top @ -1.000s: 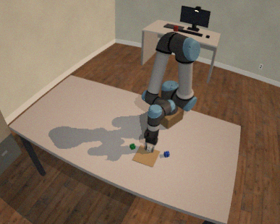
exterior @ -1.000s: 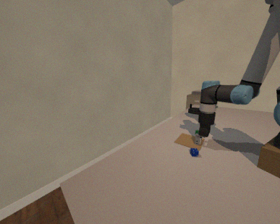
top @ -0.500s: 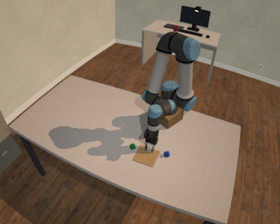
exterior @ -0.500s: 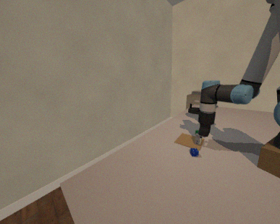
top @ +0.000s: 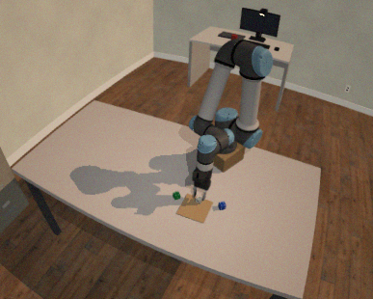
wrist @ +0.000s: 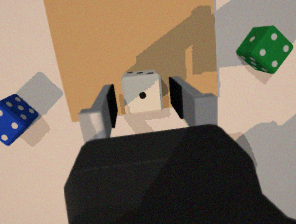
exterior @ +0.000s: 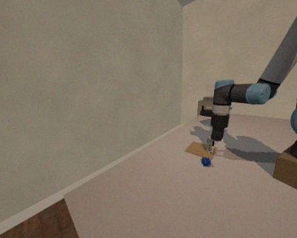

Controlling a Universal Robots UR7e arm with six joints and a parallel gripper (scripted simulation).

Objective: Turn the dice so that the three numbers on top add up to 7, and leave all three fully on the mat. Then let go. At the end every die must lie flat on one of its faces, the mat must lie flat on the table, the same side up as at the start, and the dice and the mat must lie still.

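Now: hand 3 cm above the white die. Also, from my hand: blue die (12 cm to the left, 3 cm below); green die (1 cm ahead, 11 cm to the right, 3 cm below); tan mat (5 cm ahead, 5 cm below).
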